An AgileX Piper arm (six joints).
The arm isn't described. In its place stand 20 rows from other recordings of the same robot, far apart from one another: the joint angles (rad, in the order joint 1, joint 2, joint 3, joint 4, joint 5, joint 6), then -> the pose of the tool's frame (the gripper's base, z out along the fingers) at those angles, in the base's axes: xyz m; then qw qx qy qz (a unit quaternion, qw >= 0).
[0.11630, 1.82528, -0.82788, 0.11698, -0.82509, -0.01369] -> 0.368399 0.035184 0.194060 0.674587 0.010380 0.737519 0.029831
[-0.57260, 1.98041, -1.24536, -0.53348, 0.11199, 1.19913] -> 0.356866 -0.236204 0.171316 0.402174 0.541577 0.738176 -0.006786
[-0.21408, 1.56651, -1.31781, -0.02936, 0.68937, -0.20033] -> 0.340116 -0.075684 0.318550 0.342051 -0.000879 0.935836 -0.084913
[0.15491, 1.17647, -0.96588, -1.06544, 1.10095, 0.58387] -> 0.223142 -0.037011 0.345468 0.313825 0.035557 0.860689 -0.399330
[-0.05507, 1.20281, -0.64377, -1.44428, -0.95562, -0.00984] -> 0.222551 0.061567 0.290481 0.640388 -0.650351 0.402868 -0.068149
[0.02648, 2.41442, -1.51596, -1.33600, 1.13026, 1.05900] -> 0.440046 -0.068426 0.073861 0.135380 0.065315 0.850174 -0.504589
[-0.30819, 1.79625, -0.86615, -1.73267, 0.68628, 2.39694] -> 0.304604 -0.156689 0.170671 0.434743 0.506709 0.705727 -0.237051
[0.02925, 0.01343, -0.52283, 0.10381, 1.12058, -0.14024] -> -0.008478 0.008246 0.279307 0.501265 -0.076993 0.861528 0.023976
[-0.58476, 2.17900, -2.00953, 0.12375, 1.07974, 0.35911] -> 0.406535 -0.257244 0.251110 0.207976 0.459868 0.862532 0.036127
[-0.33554, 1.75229, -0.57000, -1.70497, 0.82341, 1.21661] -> 0.223342 -0.147938 0.130055 0.091221 0.026143 0.882596 -0.460456
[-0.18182, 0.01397, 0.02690, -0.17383, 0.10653, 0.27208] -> 0.057190 -0.012216 0.193803 0.685197 0.108136 0.719435 -0.035012
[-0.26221, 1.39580, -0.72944, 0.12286, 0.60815, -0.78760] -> 0.238290 -0.057357 0.204909 0.186672 -0.213135 0.957316 -0.057215
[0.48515, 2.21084, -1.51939, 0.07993, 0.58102, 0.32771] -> 0.398674 0.214679 0.117884 0.164788 -0.048631 0.979905 0.101322
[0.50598, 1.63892, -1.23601, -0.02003, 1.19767, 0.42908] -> 0.270371 0.147870 0.254327 0.029873 -0.041802 0.998669 0.004522
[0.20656, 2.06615, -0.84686, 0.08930, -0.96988, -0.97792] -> 0.377367 0.072238 0.120612 0.594928 -0.389243 0.655695 -0.254194
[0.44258, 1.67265, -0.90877, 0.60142, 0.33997, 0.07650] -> 0.288697 0.155824 0.186901 0.208534 0.070320 0.947322 0.232699
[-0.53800, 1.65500, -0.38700, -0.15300, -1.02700, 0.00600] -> 0.235347 -0.126615 0.163305 0.632266 0.133493 0.748783 -0.147460
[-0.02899, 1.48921, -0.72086, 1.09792, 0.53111, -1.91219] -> 0.272924 0.033136 0.201079 0.366718 -0.445853 0.813811 0.066668
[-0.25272, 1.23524, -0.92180, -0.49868, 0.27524, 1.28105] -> 0.261595 -0.079771 0.326735 0.517837 0.456064 0.718497 0.087246
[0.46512, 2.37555, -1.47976, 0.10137, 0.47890, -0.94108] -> 0.395762 0.203358 0.037543 0.143971 -0.607845 0.780881 -0.004610
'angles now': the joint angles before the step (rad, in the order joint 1, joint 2, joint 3, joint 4, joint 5, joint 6). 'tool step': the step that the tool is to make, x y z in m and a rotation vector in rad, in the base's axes. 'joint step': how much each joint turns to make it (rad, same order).
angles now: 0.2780 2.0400 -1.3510 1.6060 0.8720 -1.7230
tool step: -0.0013 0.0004 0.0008 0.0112 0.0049 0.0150
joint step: -0.0010 -0.0002 0.0002 -0.0010 0.0199 0.0030
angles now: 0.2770 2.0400 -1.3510 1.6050 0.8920 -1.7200
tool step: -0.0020 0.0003 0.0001 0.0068 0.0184 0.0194
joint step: -0.0011 0.0000 -0.0002 -0.0152 0.0231 0.0211
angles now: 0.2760 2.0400 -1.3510 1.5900 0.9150 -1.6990
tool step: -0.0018 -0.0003 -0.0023 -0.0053 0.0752 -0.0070
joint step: 0.0001 0.0001 0.0001 -0.0398 0.0029 0.0928
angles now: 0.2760 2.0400 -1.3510 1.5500 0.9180 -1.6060
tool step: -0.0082 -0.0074 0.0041 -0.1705 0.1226 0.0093
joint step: 0.0001 -0.0409 -0.0201 -0.2990 -0.0241 0.2960
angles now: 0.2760 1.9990 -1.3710 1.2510 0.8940 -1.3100
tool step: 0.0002 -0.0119 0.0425 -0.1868 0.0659 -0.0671
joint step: -0.0001 -0.0730 -0.1231 -0.3801 0.0382 0.4230
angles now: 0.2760 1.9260 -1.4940 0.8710 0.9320 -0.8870
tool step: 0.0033 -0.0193 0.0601 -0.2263 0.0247 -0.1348
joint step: -0.0001 -0.0420 -0.2290 -0.4059 0.1721 0.4210
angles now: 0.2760 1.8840 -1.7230 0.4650 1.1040 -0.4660
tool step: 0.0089 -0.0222 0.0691 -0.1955 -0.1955 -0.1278
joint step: 0.0001 -0.0009 -0.2783 -0.3160 0.1022 0.1631
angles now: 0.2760 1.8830 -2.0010 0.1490 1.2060 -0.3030
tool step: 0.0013 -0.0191 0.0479 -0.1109 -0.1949 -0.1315
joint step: 0.0001 0.0003 -0.1706 -0.2210 0.0093 0.0860
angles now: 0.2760 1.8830 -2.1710 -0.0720 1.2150 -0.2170
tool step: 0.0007 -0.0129 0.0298 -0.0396 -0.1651 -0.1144
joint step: 0.0000 -0.0002 -0.0868 -0.1541 -0.0500 0.0850
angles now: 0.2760 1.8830 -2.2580 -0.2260 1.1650 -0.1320
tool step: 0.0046 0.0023 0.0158 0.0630 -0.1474 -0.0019
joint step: 0.0001 -0.0011 -0.0199 -0.0042 -0.1319 0.0471
